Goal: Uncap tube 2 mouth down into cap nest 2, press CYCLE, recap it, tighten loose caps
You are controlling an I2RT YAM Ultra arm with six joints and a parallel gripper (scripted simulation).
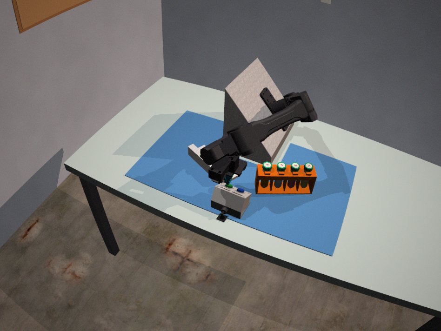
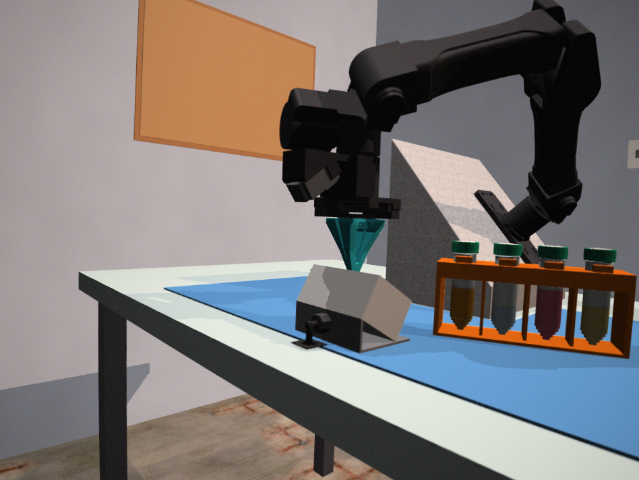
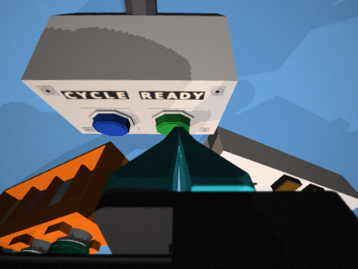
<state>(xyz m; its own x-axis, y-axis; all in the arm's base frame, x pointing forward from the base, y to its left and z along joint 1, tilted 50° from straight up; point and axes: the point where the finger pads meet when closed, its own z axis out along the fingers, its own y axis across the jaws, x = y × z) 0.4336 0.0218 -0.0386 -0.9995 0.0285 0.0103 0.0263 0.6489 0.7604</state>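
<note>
The key desk is 20 mm ahead of my hand, 30 mm to the left of it and 30 mm below it. Also, from my hand: cap 3: 120 mm behind, 150 mm to the left, 30 mm above; cap 4: 100 mm behind, 100 mm to the left, 30 mm above; cap 2: 150 mm behind, 200 mm to the left, 30 mm above.
</note>
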